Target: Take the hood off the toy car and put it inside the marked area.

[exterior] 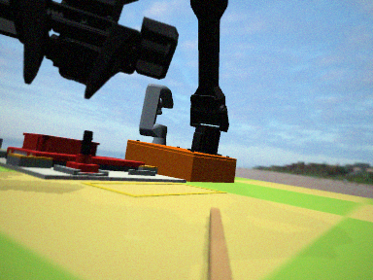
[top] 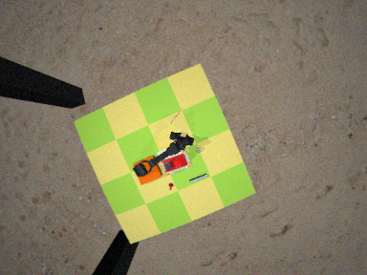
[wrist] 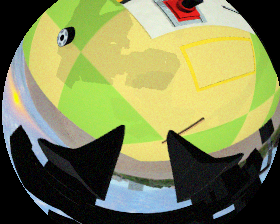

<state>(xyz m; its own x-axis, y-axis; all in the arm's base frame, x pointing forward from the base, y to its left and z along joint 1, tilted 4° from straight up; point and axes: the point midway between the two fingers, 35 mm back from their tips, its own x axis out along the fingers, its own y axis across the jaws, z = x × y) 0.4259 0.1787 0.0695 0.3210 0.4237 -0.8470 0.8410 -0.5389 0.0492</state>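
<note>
Right now my gripper tip is 100 mm past the red hood, 230 mm to the left of it and 50 mm above it. Round my gripper tip: thin wooden stick 20 mm behind, 170 mm to the left, 80 mm below; dark bar 20 mm ahead, 420 mm to the right, 70 mm below; grey ring 80 mm ahead, 180 mm to the right, 80 mm below.
</note>
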